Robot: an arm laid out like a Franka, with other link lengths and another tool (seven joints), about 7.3 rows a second.
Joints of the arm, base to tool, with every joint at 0 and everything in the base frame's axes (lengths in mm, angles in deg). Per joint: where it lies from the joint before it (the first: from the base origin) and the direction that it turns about. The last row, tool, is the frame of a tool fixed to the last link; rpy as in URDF.
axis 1: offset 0.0 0.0 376.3 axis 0 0 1
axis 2: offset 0.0 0.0 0.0 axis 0 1 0
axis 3: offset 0.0 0.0 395.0 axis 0 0 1
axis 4: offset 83.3 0.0 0.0 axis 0 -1 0
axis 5: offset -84.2 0.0 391.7 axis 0 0 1
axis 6: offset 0.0 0.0 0.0 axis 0 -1 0
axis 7: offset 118.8 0.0 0.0 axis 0 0 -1
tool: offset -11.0 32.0 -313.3 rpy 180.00 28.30 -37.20
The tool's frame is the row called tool.
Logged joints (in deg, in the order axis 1, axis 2, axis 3, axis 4, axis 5, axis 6, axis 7), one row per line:
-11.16, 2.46, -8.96, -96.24, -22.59, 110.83, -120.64
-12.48, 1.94, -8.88, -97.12, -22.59, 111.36, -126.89
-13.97, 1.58, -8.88, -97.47, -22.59, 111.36, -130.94
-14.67, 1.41, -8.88, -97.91, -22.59, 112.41, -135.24
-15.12, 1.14, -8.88, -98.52, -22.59, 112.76, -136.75
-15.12, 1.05, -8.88, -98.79, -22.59, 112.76, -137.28
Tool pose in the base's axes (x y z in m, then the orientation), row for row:
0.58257, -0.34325, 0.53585, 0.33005, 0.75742, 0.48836, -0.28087
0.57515, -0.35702, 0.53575, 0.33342, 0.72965, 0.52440, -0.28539
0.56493, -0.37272, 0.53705, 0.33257, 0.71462, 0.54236, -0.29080
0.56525, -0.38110, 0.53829, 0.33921, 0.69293, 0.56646, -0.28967
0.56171, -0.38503, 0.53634, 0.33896, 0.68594, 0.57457, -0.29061
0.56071, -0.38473, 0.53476, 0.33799, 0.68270, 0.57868, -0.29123
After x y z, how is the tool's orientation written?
As a quaternion, w x y z.
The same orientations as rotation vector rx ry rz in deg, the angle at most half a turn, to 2 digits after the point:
113.50, 73.18, -42.09
109.16, 78.45, -42.70
106.96, 81.17, -43.52
103.38, 84.51, -43.22
102.35, 85.73, -43.36
101.91, 86.38, -43.47

